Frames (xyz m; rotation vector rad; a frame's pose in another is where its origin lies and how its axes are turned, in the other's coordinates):
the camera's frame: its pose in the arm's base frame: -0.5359 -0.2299 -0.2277 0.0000 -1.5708 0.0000
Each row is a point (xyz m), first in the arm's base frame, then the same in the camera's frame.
Working: the arm's base frame: its pose in the camera's frame: 0.2277 0.2299 -0.5359 0.0000 1.5708 0.0000

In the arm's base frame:
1: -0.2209 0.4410 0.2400
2: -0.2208 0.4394 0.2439
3: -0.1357 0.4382 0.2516
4: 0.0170 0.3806 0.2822
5: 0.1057 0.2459 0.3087
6: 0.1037 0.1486 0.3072
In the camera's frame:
1: 0.4677 0.6709 -0.3150
2: 0.4716 0.6693 -0.3151
3: 0.4793 0.6681 -0.4002
4: 0.5099 0.6105 -0.5529
5: 0.5364 0.4758 -0.6416
6: 0.5349 0.3785 -0.6396

